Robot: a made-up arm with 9 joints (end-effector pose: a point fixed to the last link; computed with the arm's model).
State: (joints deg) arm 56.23 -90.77 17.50 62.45 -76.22 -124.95 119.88 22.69 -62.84
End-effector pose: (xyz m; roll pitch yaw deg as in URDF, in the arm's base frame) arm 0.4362 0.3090 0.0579 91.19 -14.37 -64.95
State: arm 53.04 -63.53 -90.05 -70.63 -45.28 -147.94 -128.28 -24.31 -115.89
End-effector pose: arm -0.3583 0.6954 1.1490 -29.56 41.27 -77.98
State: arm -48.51 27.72 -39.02 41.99 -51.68 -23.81 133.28 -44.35 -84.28
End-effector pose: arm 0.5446 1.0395 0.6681 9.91 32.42 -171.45
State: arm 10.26 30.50 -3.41 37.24 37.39 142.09 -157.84 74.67 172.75
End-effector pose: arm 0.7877 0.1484 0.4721 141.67 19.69 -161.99
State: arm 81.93 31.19 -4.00 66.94 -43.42 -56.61 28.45 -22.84 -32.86
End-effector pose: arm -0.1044 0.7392 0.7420 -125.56 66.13 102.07
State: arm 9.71 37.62 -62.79 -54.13 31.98 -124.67 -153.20 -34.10 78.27
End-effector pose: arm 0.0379 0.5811 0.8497 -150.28 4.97 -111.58
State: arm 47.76 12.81 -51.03 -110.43 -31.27 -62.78 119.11 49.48 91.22
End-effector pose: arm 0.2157 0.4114 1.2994 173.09 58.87 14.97
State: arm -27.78 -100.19 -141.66 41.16 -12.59 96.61 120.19 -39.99 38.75
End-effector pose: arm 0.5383 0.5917 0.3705 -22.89 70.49 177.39
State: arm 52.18 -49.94 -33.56 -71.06 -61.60 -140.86 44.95 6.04 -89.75
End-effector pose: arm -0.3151 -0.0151 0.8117 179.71 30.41 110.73
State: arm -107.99 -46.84 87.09 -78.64 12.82 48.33 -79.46 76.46 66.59
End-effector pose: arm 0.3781 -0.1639 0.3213 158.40 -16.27 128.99
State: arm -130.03 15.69 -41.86 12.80 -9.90 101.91 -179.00 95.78 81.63
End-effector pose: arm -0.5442 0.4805 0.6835 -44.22 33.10 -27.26
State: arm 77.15 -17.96 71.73 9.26 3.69 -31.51 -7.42 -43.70 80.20
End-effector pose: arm 0.5102 0.3809 0.6796 -164.55 -51.89 153.98
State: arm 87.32 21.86 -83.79 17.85 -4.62 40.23 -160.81 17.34 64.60
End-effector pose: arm 0.4712 0.4967 0.3339 -98.59 -51.44 112.94
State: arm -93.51 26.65 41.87 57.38 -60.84 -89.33 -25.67 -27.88 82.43
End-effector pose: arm -0.3440 0.2939 0.5806 122.42 -4.81 56.18
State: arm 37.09 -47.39 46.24 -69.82 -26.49 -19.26 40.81 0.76 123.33
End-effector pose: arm 0.8124 0.7561 0.4871 60.82 -2.80 -116.95
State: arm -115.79 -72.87 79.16 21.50 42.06 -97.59 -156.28 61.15 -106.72
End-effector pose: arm 0.1933 0.0549 0.7895 -112.86 53.84 -52.59
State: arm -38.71 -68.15 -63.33 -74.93 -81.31 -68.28 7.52 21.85 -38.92
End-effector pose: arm 0.6262 0.3399 0.2227 124.87 6.97 -104.12
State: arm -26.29 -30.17 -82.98 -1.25 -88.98 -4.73 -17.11 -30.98 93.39
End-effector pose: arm 0.5657 0.1251 0.4693 -93.21 37.10 77.27
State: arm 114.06 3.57 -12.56 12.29 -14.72 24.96 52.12 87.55 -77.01
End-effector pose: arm 0.0654 0.1388 0.5385 139.57 -41.42 173.08
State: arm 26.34 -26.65 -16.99 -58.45 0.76 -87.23 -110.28 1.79 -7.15
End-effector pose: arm -0.0985 0.6185 0.5212 115.29 57.37 40.21
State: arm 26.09 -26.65 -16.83 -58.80 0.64 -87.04 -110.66 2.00 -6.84
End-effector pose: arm -0.0976 0.6188 0.5276 116.25 58.55 41.11
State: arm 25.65 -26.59 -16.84 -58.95 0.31 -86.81 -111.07 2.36 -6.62
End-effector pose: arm -0.0963 0.6201 0.5349 117.70 59.68 42.38
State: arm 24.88 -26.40 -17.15 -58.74 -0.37 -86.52 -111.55 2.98 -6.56
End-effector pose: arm -0.0943 0.6228 0.5438 120.00 60.76 44.30
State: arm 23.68 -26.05 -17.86 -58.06 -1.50 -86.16 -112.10 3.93 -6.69
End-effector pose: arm -0.0913 0.6272 0.5547 123.48 61.72 47.12
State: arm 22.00 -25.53 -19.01 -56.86 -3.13 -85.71 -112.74 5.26 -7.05
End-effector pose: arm -0.0869 0.6334 0.5682 128.32 62.48 50.99
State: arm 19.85 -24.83 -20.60 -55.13 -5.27 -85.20 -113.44 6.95 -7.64
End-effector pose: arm -0.0808 0.6410 0.5842 134.50 62.89 55.89
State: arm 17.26 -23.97 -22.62 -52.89 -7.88 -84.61 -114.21 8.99 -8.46
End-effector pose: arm -0.0725 0.6495 0.6026 141.84 62.85 61.60
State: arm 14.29 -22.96 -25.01 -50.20 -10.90 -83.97 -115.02 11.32 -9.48
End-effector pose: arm -0.0616 0.6583 0.6231 149.90 62.27 67.71
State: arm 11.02 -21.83 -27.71 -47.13 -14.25 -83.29 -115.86 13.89 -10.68
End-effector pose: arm -0.0478 0.6667 0.6449 158.15 61.12 73.69
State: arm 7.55 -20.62 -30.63 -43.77 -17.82 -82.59 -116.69 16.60 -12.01
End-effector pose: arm -0.0311 0.6745 0.6670 166.03 59.48 79.00
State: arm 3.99 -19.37 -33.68 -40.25 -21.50 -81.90 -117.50 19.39 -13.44
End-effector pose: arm -0.0119 0.6810 0.6885 173.21 57.48 83.40
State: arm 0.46 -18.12 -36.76 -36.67 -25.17 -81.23 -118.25 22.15 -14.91
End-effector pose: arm 0.0092 0.6863 0.7080 179.50 55.33 86.72
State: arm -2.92 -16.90 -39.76 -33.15 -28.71 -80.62 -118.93 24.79 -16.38
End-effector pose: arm 0.0309 0.6902 0.7247 -175.19 53.22 89.03
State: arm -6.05 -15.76 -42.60 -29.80 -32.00 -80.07 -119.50 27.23 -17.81
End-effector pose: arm 0.0520 0.6933 0.7381 -170.82 51.31 90.43
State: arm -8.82 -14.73 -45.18 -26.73 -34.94 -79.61 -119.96 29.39 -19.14
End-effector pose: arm 0.0713 0.6958 0.7482 -167.34 49.73 91.12
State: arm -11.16 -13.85 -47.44 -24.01 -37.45 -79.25 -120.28 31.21 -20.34
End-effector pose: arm 0.0877 0.6983 0.7550 -164.74 48.54 91.20
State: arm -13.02 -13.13 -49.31 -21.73 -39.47 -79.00 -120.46 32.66 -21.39
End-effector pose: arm 0.1004 0.7008 0.7590 -162.97 47.75 90.85
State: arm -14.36 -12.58 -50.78 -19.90 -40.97 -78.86 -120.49 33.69 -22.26
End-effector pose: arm 0.1089 0.7038 0.7607 -162.04 47.33 90.08
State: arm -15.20 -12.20 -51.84 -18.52 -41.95 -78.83 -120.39 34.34 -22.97
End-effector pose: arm 0.1131 0.7072 0.7604 -161.88 47.26 88.99
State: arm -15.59 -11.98 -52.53 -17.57 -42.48 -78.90 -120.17 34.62 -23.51
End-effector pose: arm 0.1136 0.7110 0.7586 -162.41 47.40 87.60
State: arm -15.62 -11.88 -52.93 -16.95 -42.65 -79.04 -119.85 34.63 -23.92
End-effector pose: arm 0.1113 0.7151 0.7557 -163.52 47.70 85.98
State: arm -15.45 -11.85 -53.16 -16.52 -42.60 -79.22 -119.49 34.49 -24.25
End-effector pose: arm 0.1073 0.7193 0.7522 -164.93 48.07 84.26
